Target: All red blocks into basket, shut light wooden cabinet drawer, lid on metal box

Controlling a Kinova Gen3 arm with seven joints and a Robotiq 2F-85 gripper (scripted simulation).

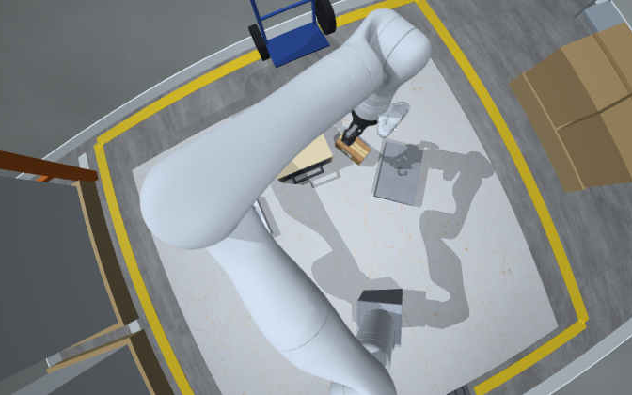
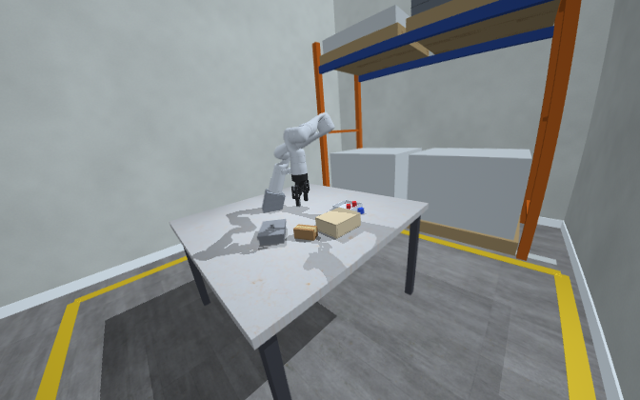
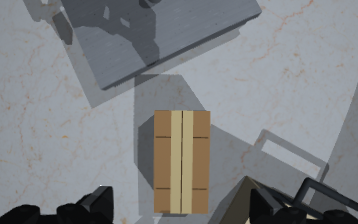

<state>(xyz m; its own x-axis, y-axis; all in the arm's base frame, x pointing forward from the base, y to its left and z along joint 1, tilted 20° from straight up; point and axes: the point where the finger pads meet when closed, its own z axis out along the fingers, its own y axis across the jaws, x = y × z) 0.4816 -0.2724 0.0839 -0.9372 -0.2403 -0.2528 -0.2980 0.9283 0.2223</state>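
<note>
My hand is 150 mm above the cardboard box. The rest, counted from my hand: light wooden cabinet: 170 mm to the left, 150 mm below, 80 mm ahead; lid: 160 mm behind, 140 mm below, 80 mm to the right; drawer: 170 mm to the left, 150 mm below, 70 mm ahead.
</note>
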